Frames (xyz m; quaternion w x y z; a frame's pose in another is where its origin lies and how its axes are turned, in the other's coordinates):
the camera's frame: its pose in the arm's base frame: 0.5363 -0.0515 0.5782 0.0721 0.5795 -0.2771 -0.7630
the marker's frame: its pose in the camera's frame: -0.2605 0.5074 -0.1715 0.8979 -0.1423 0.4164 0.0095
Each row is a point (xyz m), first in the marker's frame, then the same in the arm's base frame.
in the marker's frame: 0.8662 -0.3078 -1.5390
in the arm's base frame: 2.4105 -0.0443 0.8161
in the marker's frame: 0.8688 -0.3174 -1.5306
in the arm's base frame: 2.4039 -0.0404 0.8056
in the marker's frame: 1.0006 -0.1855 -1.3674
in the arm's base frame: 2.3398 -0.2635 0.7189
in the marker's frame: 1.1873 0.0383 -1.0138
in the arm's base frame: 2.1464 -0.6510 0.5691
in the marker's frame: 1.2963 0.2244 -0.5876
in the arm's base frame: 1.8486 -0.9964 0.4271
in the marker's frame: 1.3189 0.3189 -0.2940
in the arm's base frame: 1.6145 -1.1828 0.3490
